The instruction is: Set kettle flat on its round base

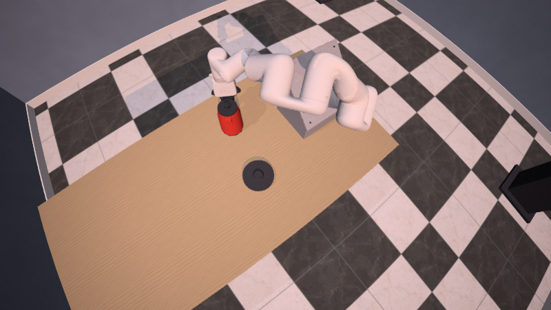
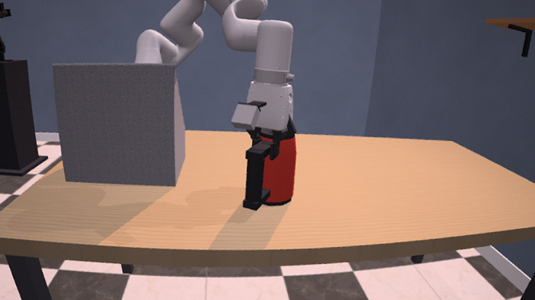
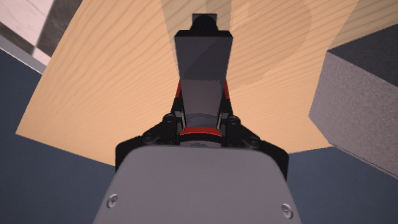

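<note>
The kettle is 6 cm below my hand, 3 cm to the left of it and 1 cm ahead of it. Round my hand: round black base 36 cm to the left, 14 cm below, 6 cm ahead.
</note>
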